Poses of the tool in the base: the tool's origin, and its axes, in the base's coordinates. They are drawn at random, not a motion.
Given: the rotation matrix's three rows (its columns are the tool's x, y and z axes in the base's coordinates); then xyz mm. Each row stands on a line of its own.
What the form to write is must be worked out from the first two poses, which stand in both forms.
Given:
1:
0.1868 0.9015 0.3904
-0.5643 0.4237 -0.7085
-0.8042 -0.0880 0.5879
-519 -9 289
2:
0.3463 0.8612 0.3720
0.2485 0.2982 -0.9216
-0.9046 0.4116 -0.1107
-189 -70 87
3:
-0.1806 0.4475 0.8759
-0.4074 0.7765 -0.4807
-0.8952 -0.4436 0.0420
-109 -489 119
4:
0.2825 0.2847 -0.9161
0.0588 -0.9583 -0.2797
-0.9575 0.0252 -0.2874
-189 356 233
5:
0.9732 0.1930 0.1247
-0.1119 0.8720 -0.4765
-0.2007 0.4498 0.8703
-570 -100 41
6:
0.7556 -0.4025 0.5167
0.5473 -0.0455 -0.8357
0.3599 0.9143 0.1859
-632 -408 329
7:
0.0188 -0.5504 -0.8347
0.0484 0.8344 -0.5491
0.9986 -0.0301 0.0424
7 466 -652
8:
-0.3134 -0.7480 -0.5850
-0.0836 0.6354 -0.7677
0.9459 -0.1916 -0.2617
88 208 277
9:
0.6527 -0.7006 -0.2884
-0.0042 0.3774 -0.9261
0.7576 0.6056 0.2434
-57 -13 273
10:
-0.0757 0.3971 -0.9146
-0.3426 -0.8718 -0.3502
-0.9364 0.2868 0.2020
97 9 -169
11:
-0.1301 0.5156 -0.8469
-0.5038 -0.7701 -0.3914
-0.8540 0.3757 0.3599
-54 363 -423
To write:
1: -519 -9 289 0.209 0.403 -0.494 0.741
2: -189 -70 87 0.538 0.515 -0.247 0.619
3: -109 -489 119 0.014 0.692 -0.334 0.640
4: -189 356 233 0.795 0.108 -0.589 0.096
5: -570 -100 41 0.240 0.084 -0.079 0.964
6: -632 -408 329 0.635 0.057 0.345 0.688
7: 7 466 -652 0.188 -0.666 0.217 0.688
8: 88 208 277 0.280 -0.743 0.323 0.515
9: -57 -13 273 0.508 -0.347 0.231 0.754
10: 97 9 -169 0.631 0.022 -0.733 0.252
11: -54 363 -423 0.566 0.005 -0.752 0.339
